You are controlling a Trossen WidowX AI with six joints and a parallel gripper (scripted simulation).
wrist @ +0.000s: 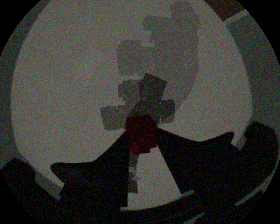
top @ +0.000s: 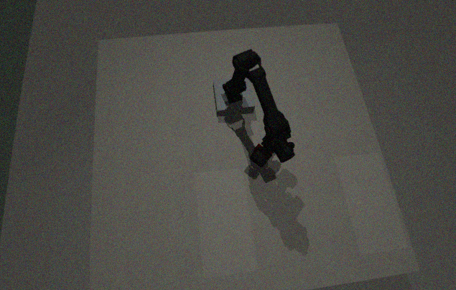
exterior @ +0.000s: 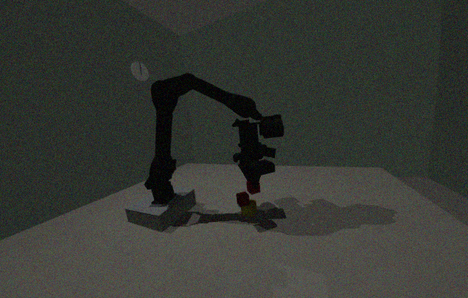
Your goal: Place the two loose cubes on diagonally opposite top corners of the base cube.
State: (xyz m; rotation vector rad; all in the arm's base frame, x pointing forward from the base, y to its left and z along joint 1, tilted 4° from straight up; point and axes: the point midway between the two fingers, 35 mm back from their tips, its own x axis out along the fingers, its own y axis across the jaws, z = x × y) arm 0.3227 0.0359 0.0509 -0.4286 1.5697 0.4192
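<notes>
Now: gripper tip 20 mm past the yellow base cube, 10 mm to the left of it and 70 mm above it.
</notes>
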